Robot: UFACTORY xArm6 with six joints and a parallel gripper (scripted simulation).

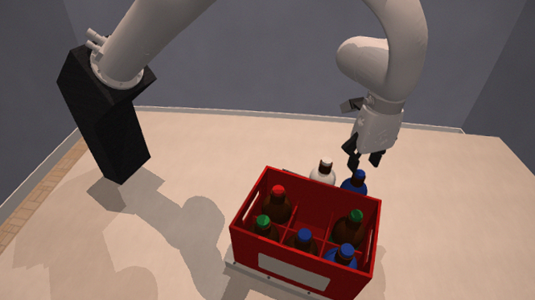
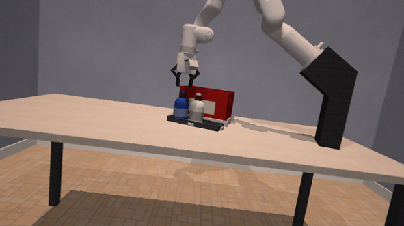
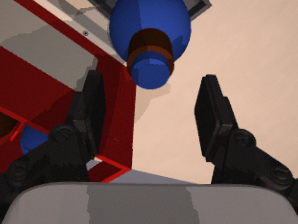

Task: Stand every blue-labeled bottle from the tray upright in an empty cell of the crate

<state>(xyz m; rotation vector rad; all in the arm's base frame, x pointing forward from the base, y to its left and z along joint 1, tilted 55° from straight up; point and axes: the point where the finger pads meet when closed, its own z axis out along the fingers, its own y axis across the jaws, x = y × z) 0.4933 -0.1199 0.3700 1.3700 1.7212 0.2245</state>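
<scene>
Now: the white-labeled bottle 110 mm below my hand, 70 mm to the left of it and 60 mm behind it. Round my hand: crate 180 mm behind, 110 mm below, 80 mm to the right; then dark tray 180 mm below, 60 mm to the left, 60 mm behind.
</scene>
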